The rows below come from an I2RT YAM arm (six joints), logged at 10 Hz.
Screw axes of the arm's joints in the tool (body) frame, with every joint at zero. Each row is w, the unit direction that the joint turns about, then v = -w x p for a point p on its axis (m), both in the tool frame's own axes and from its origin. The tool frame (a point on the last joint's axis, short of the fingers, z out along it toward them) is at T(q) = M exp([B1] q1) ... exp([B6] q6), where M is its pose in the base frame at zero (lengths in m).
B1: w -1 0 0 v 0 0.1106 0
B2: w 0 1 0 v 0.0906 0 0.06
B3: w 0 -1 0 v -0.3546 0 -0.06
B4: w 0 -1 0 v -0.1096 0 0
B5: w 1 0 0 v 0 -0.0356 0
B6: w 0 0 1 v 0 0 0
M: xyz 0.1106 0 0.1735 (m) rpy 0 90 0 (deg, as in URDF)
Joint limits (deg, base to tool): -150..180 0..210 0..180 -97..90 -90..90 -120..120
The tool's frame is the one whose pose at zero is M.
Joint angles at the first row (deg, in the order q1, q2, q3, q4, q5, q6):
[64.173, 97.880, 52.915, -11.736, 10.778, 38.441]
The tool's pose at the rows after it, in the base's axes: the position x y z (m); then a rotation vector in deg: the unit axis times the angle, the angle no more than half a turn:
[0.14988 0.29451 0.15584 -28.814 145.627 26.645]
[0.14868 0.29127 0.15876 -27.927 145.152 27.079]
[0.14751 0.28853 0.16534 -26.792 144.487 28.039]
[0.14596 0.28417 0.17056 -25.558 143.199 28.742]
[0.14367 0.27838 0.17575 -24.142 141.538 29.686]
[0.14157 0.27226 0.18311 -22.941 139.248 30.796]
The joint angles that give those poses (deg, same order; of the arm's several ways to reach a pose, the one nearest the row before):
[64.183, 97.154, 52.572, -11.446, 10.785, 38.495]
[64.161, 95.987, 51.829, -11.248, 11.119, 38.907]
[64.163, 94.403, 51.499, -11.492, 11.371, 39.491]
[64.160, 92.593, 50.493, -10.936, 12.176, 39.838]
[64.183, 90.371, 48.985, -9.898, 13.144, 40.187]
[64.166, 87.759, 47.553, -8.770, 14.275, 40.090]

